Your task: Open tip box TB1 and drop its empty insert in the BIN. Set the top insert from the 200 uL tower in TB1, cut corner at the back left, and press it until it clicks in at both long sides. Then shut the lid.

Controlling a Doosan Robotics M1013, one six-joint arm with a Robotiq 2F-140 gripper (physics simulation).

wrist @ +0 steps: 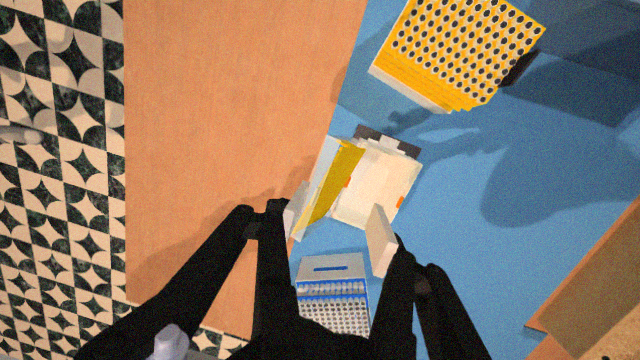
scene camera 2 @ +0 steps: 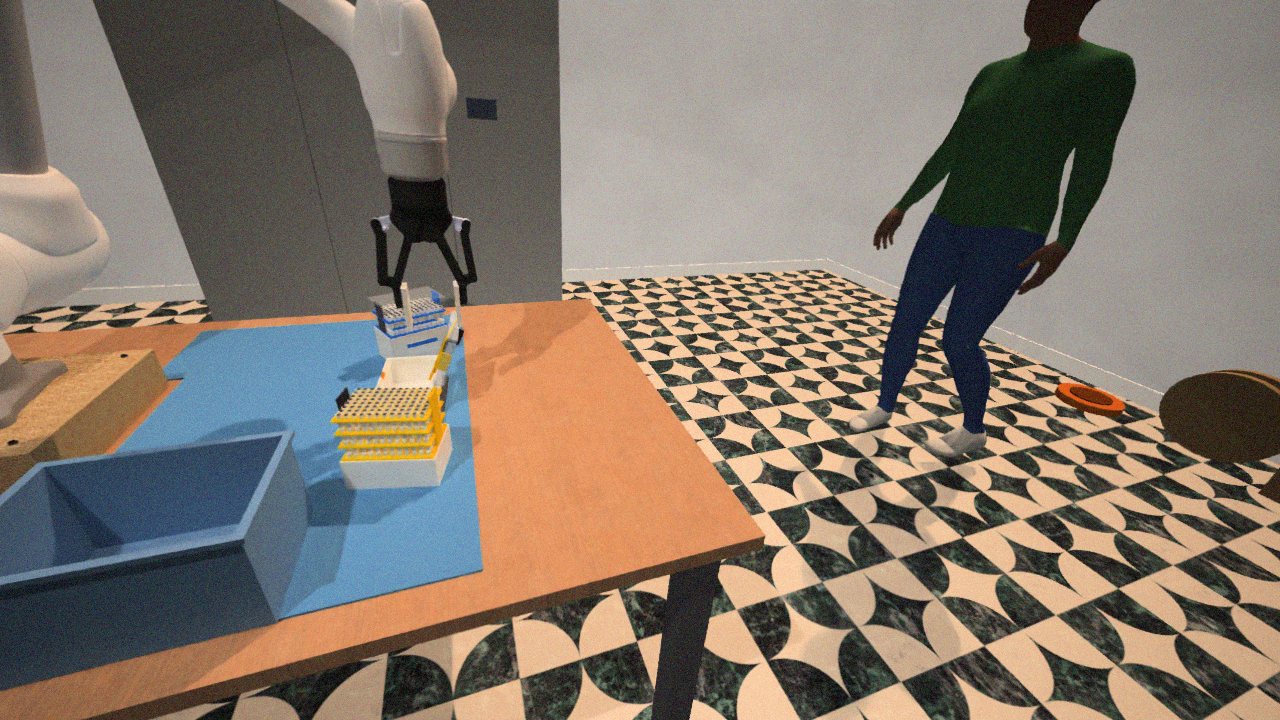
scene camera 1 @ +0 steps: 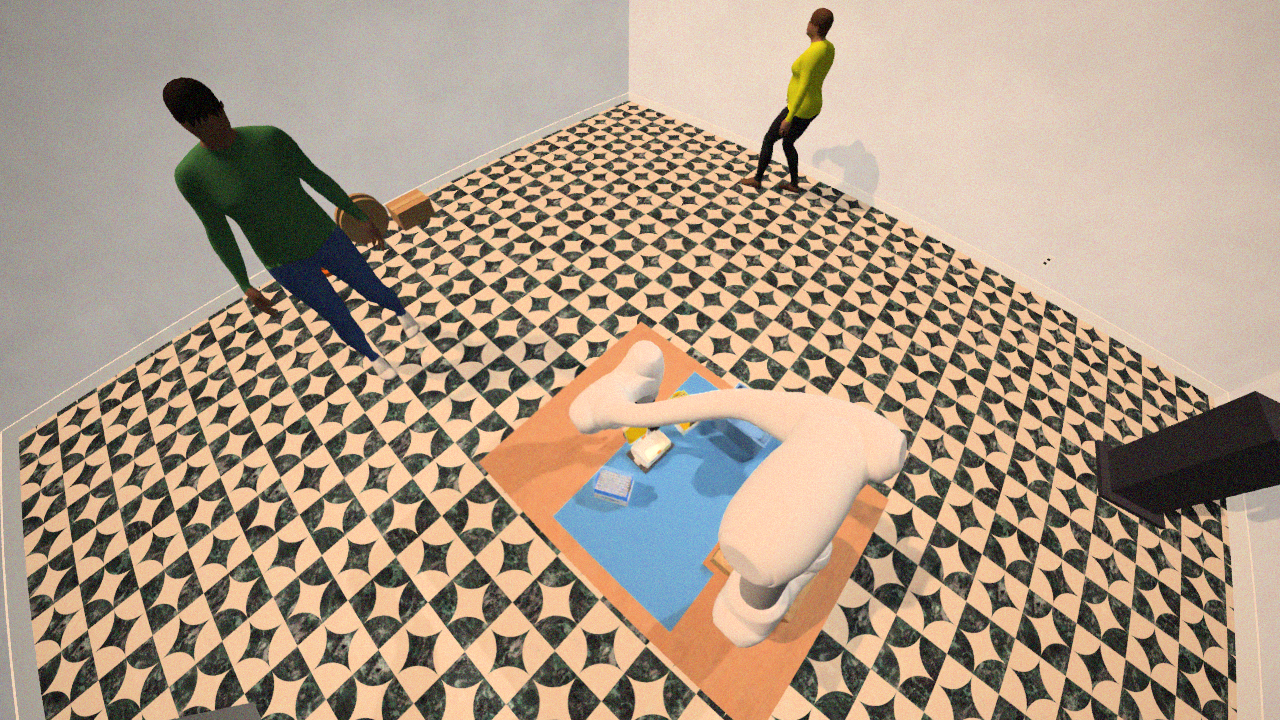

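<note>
Tip box TB1 (scene camera 1: 649, 449) (scene camera 2: 407, 371) (wrist: 380, 182) is an open white box with a bare interior. Its clear lid (wrist: 322, 161) stands open along the left side in the wrist view. A yellow insert (scene camera 2: 443, 360) (wrist: 336, 185) stands steeply tilted beside the lid, along the box's edge. My gripper (scene camera 2: 433, 306) (wrist: 337, 205) is partly open above that end of the box, with nothing held; the arm hides it in scene camera 1. The yellow tower (scene camera 2: 389, 407) (wrist: 457, 45) of stacked inserts with tip holes stands beyond TB1; no 200 uL label is readable.
The blue BIN (scene camera 2: 134, 600) stands at front left in scene camera 2. A blue-and-white tip tower (scene camera 1: 613, 488) (scene camera 2: 411, 342) (wrist: 332, 307) stands near TB1. A wooden block (scene camera 2: 98, 402) (wrist: 605, 310) lies under the arm's base. A person in green (scene camera 1: 259, 192) (scene camera 2: 1020, 134) stands beyond the table.
</note>
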